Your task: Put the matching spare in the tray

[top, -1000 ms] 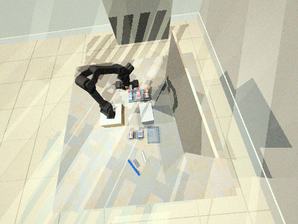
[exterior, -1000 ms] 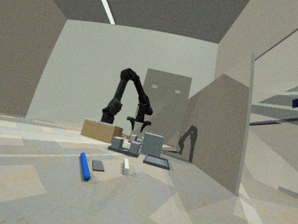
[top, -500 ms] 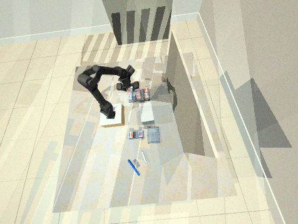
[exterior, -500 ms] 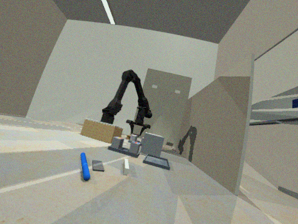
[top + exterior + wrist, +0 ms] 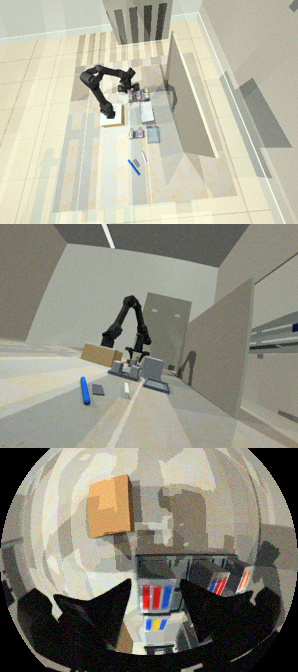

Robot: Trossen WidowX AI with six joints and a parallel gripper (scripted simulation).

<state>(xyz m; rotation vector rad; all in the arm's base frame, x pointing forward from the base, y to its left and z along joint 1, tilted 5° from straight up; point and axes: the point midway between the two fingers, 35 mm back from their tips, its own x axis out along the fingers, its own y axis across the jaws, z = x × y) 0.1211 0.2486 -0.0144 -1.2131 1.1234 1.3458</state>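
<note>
Now: gripper tip 380 mm to the left of the tray, 230 mm short of it and 30 mm above it. Also, from my gripper tip: tall panel 400 mm ahead, 200 mm above, 160 mm to the right; then mounted unit 200 mm to the right, 160 mm ahead, 20 mm above.
</note>
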